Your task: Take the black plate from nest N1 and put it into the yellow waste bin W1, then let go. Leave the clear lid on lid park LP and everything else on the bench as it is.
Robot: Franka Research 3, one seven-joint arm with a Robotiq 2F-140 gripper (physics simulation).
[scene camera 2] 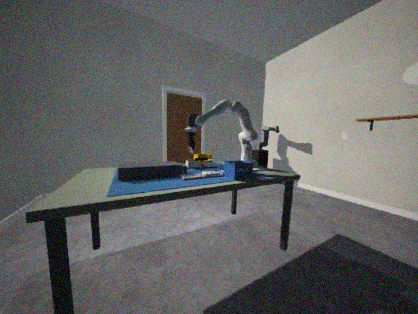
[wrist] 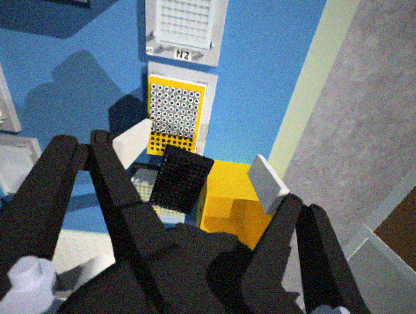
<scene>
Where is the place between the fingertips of the gripper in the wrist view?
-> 203,149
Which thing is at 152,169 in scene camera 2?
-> A long black box.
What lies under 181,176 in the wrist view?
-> A black plate.
</scene>
